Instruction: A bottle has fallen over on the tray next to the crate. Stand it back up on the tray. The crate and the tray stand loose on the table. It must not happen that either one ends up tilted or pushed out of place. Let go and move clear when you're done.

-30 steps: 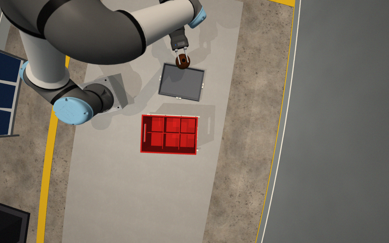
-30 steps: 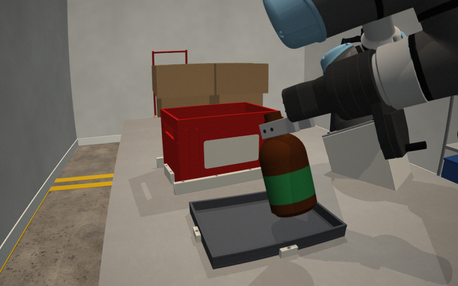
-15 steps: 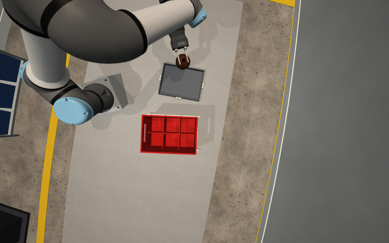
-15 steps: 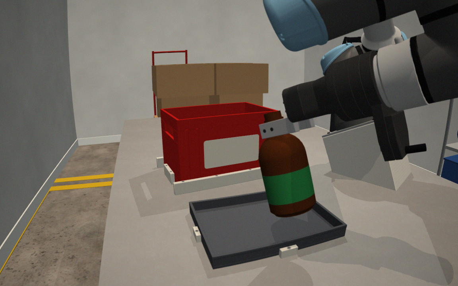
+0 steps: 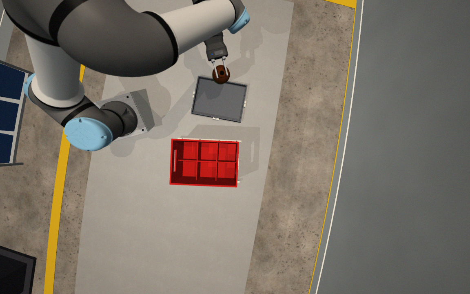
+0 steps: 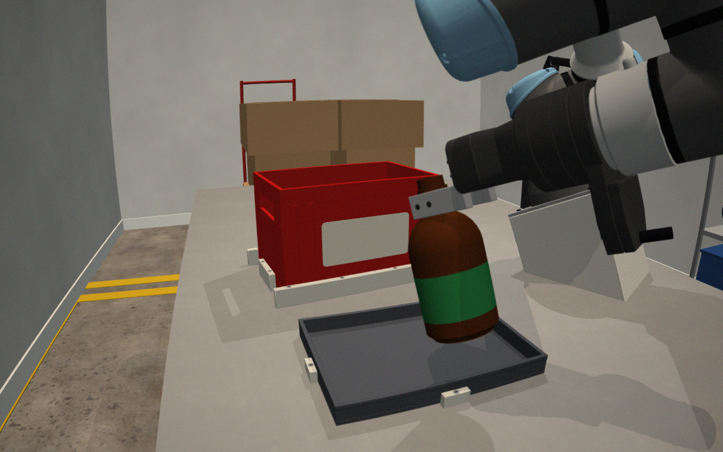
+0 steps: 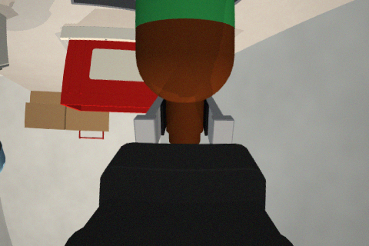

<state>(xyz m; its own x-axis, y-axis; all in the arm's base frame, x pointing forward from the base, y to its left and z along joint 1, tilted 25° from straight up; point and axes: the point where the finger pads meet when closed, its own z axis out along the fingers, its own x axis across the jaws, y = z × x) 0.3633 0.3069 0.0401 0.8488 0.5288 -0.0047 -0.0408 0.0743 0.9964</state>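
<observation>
The bottle is 10 mm behind my hand, 10 mm to the left of it and 50 mm below it. From my hand the other things lie so: red crate: 20 mm ahead, 360 mm to the right, 120 mm below; dark grey tray: 60 mm to the right, 190 mm below.
</observation>
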